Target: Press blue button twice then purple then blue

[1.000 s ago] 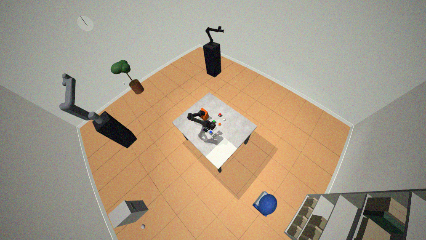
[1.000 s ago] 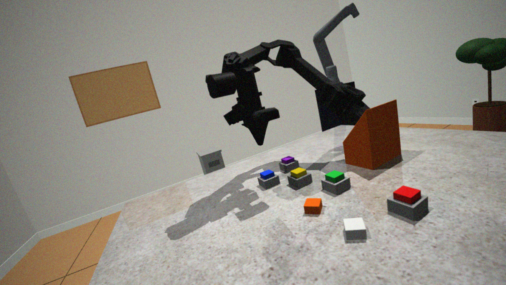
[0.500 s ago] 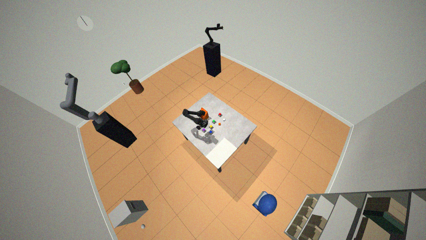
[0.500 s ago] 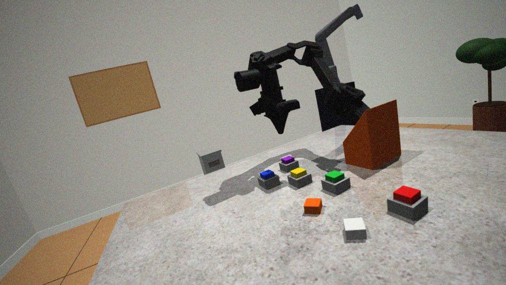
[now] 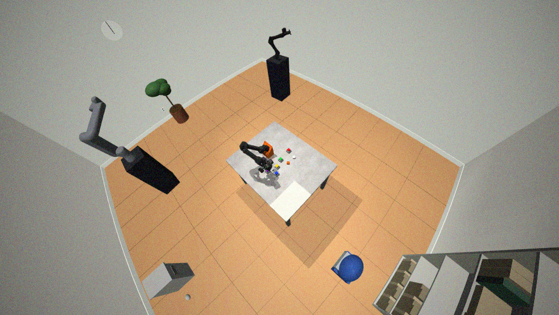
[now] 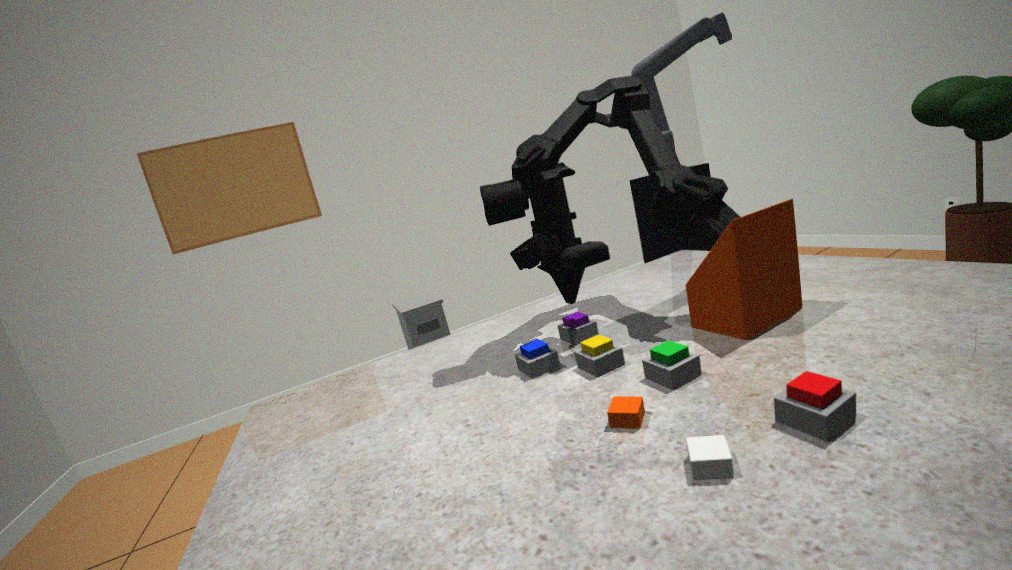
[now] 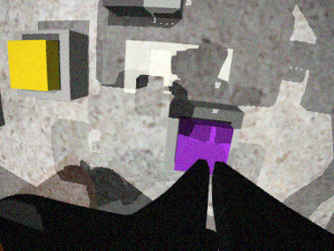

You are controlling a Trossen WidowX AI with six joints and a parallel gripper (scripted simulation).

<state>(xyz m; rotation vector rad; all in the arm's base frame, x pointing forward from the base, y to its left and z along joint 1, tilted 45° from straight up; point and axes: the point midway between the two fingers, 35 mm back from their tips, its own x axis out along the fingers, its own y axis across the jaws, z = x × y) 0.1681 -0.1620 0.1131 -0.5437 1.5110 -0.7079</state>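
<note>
Now: gripper tip 30 mm above the purple button. Also, from my gripper tip: yellow button: 120 mm to the left, 50 mm ahead, 30 mm below; blue button: 110 mm ahead, 40 mm to the left, 30 mm below; green button: 220 mm to the left, 30 mm below, 20 mm ahead.
</note>
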